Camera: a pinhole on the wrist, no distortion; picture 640 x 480 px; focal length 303.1 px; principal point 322.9 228.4 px. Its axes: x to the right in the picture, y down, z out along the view. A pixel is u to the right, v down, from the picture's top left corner.
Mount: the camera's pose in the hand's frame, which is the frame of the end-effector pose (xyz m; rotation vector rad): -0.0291 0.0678 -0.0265 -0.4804 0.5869 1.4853
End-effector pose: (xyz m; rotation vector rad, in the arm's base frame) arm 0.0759 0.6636 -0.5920 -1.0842 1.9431 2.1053
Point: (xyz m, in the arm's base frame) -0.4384 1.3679 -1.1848
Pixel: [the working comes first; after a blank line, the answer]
In the camera's frame: -0.9261 -0.4168 0.4580

outside the picture
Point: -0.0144 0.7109 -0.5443
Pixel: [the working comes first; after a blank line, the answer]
In the camera's frame: -0.0605 -0.0458 0.0908

121 75
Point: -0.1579 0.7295 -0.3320
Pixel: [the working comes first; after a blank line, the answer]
In the camera's frame: 0.0885 -0.0185 0.2984

413 210
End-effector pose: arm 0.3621 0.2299 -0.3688 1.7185 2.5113 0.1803
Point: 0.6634 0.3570 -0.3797
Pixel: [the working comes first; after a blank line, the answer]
In the camera's frame: 0.1421 -0.0239 0.2293

511 197
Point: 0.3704 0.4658 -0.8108
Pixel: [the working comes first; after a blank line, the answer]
In the camera's frame: -0.3340 -0.2245 0.3584

40 39
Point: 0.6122 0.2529 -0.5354
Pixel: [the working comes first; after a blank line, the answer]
In the camera's frame: -0.0307 0.0568 0.2657

288 293
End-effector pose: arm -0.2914 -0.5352 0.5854 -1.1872 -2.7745 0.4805
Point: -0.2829 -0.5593 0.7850
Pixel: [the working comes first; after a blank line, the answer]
In the camera's frame: -0.0095 -0.0116 -0.2114

behind the camera
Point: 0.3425 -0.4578 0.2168
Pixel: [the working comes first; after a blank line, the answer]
In the camera's frame: 0.2738 0.3729 0.4930

491 458
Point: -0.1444 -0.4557 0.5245
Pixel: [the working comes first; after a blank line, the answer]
In the camera's frame: 0.0593 0.0194 0.0920

518 292
